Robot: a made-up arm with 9 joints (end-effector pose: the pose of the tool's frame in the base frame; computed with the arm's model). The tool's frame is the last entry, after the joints.
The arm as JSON. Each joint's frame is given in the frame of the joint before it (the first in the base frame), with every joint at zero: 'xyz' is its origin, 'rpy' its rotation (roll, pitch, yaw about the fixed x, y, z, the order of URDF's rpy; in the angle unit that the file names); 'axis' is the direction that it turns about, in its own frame. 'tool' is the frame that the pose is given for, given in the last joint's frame.
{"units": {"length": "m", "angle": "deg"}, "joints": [
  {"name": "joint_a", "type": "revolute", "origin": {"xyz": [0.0, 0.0, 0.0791], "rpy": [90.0, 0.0, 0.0]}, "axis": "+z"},
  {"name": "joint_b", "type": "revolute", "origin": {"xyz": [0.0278, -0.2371, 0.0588], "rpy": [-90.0, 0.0, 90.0]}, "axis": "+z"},
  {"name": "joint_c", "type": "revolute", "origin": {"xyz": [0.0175, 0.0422, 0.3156], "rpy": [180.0, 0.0, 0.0]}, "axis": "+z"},
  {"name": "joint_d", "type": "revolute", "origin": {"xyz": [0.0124, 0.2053, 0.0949], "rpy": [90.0, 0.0, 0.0]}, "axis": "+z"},
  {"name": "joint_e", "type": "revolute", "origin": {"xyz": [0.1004, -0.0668, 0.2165], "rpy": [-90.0, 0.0, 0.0]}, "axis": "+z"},
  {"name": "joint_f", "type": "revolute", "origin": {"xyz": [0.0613, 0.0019, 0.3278], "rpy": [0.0, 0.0, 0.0]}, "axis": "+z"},
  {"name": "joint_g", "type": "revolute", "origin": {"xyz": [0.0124, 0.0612, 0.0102], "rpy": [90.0, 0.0, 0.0]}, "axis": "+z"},
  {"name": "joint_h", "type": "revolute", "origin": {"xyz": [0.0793, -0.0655, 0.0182], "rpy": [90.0, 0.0, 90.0]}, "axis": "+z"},
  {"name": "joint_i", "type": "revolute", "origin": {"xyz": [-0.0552, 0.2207, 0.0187], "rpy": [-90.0, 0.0, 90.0]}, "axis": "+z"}
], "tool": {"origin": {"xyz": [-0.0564, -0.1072, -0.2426], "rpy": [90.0, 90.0, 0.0]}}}
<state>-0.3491 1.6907 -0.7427 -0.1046 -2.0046 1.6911 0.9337 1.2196 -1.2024</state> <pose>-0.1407 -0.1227 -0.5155 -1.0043 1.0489 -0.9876</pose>
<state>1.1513 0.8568 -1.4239 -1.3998 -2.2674 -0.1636 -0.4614 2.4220 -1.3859</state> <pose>0.1467 -0.0125 -0.3091 -0.6710 -0.6342 -2.8330</pose>
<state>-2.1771 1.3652 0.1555 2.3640 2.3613 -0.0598 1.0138 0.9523 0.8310</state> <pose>0.2294 -0.4489 0.4075 -0.8803 1.7139 -1.1402</pose>
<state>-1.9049 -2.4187 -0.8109 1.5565 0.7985 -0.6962 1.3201 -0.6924 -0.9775</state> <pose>-0.2491 0.3031 0.3262 -0.5231 -1.8442 -0.2619</pose>
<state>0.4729 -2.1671 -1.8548 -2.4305 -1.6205 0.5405 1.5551 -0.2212 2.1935</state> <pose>-0.3739 -0.1889 0.0871 -0.6826 0.5783 -1.2927</pose>
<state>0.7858 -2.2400 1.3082 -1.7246 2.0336 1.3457 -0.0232 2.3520 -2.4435</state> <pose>-0.0887 -0.1242 -0.2276 -0.9171 -2.0569 -0.6954</pose>
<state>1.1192 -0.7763 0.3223 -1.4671 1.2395 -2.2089 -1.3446 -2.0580 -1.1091</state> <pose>0.0516 -0.3242 -0.4865 -0.6472 1.0470 -0.0664</pose>
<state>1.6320 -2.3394 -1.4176 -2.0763 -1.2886 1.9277 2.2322 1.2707 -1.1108</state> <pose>-0.0395 -0.1925 -0.5331 -0.5712 -0.3246 2.1198</pose>
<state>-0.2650 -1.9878 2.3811 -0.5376 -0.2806 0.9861 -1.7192 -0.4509 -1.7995</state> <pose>-0.2003 0.2879 -0.1229 1.4094 -0.0024 1.8998</pose>
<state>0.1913 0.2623 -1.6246 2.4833 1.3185 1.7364 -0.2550 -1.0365 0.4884</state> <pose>-0.5860 -0.1269 -0.2518 -1.6828 1.3399 2.0797</pose>
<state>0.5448 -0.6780 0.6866 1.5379 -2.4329 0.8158 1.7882 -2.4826 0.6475</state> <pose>0.2939 0.4454 0.0271 -2.1290 -0.9216 -1.7081</pose>
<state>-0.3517 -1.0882 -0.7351 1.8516 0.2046 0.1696 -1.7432 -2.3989 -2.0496</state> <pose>-0.4556 -0.1838 -0.3032 0.1030 -1.9376 -1.7635</pose>
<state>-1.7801 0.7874 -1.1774 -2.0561 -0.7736 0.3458 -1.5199 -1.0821 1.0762</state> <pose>-0.1729 -0.1694 0.7597 1.0485 -0.5778 0.2324</pose>
